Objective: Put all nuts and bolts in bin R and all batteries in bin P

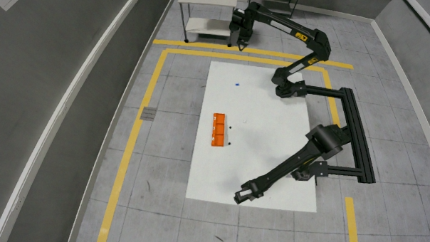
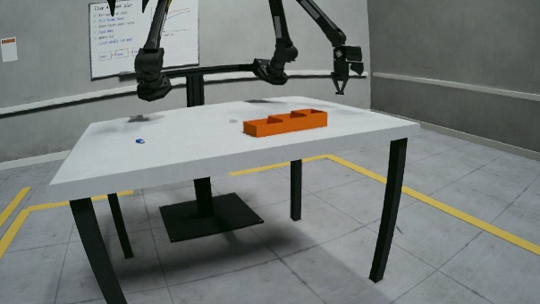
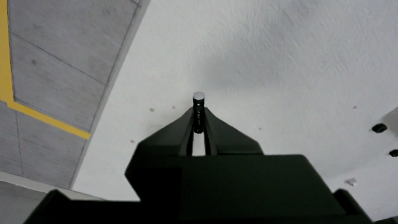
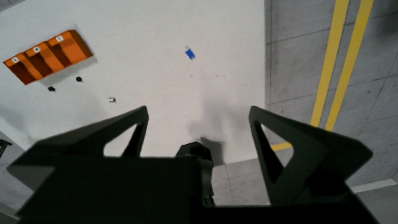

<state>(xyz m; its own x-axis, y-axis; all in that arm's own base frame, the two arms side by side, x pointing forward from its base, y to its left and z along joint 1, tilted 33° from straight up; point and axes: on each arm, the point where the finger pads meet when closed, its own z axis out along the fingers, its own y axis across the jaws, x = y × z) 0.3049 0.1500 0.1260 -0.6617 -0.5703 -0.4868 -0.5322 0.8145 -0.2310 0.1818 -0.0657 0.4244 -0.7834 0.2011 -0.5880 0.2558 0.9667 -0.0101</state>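
My left hand is 420 mm to the left of the orange bin, 180 mm short of it and 50 mm above it. Round my left hand: pale part (500 mm to the right, 70 mm below, 30 mm behind); then blue item (850 mm to the right, 70 mm below, 20 mm ahead); then black elongated item (right at my left hand).
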